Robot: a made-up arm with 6 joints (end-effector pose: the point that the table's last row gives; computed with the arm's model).
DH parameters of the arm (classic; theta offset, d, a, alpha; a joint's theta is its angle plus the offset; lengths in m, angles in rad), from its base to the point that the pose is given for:
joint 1: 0 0.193 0 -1.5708
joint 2: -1.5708 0 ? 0
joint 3: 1.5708 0.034 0 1.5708
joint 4: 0 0.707 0 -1.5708
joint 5: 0 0 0 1.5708
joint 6: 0 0.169 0 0
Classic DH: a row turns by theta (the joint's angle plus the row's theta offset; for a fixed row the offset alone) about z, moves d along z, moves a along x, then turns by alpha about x.
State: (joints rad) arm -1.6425 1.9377 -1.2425 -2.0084 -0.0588 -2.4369
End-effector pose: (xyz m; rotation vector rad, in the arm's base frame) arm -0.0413 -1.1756 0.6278 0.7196 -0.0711 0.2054
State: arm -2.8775 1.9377 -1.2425 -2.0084 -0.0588 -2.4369
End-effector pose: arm -1.1236 -0.3484 0.6278 0.5680 -0.4941 -0.9740
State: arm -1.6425 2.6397 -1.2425 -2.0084 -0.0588 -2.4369
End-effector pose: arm -0.0415 -1.1784 -0.2341 1.4117 -0.1963 0.1985
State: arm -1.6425 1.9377 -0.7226 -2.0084 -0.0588 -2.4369
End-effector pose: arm -0.0598 -1.4332 0.2591 1.2323 -0.1633 0.2020
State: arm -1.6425 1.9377 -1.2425 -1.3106 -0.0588 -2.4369
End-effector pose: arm -0.0404 -1.1705 0.6322 0.6389 -0.2995 0.8770
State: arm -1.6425 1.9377 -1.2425 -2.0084 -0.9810 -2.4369
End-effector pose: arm 0.0770 -1.1787 0.5350 1.2023 0.6859 0.4796
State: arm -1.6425 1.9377 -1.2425 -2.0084 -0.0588 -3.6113
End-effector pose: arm -0.0413 -1.1756 0.6278 0.6614 0.3518 -0.9163
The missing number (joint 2, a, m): 0.655
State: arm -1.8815 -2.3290 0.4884 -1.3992 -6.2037 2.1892
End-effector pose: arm 0.4233 1.2504 -0.4885 -1.8171 -0.4931 -0.6906
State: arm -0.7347 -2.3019 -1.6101 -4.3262 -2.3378 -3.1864
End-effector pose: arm -0.1342 0.0152 -0.6995 -0.4145 -1.2137 0.6411
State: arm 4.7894 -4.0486 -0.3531 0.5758 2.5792 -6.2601
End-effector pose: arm 0.1620 -1.0204 -0.4549 -1.2229 -1.6736 -1.6063
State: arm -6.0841 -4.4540 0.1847 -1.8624 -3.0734 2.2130
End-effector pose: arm 1.0872 0.2653 -0.2082 1.2351 -0.5489 -1.7861
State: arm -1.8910 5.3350 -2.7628 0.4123 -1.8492 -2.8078
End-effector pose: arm -0.0136 0.0578 0.0989 0.0131 -0.8436 1.2462
